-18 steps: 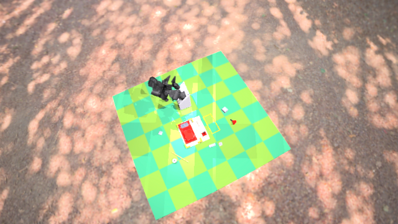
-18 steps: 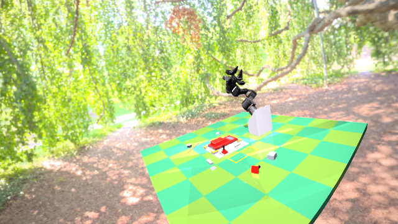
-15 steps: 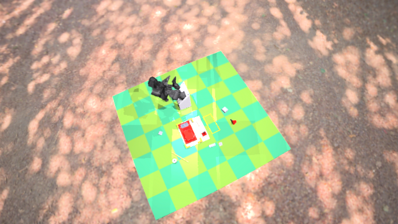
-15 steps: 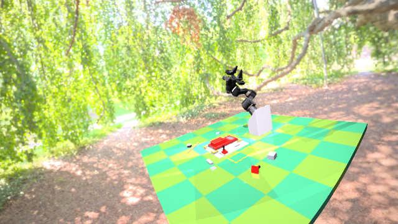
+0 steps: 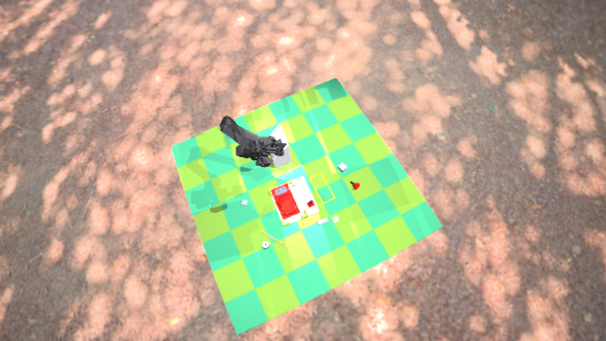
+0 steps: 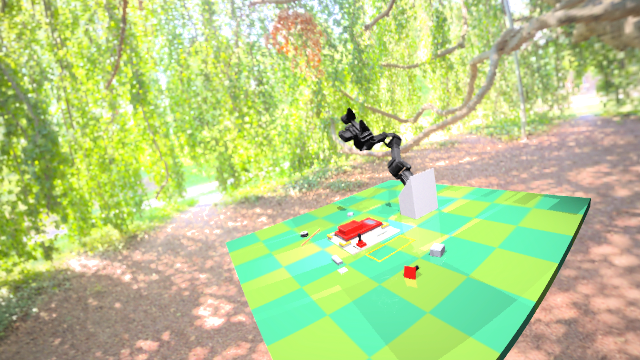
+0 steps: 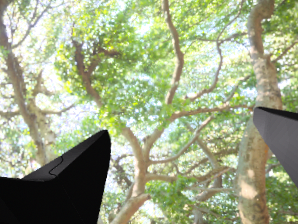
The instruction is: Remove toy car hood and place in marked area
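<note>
The red hood lies 11 cm ahead of my gripper tip, 5 cm to the right of it and 49 cm below it. The rest, counted from my gripper tip: stick (26 cm ahead, 19 cm to the right, 52 cm below).
</note>
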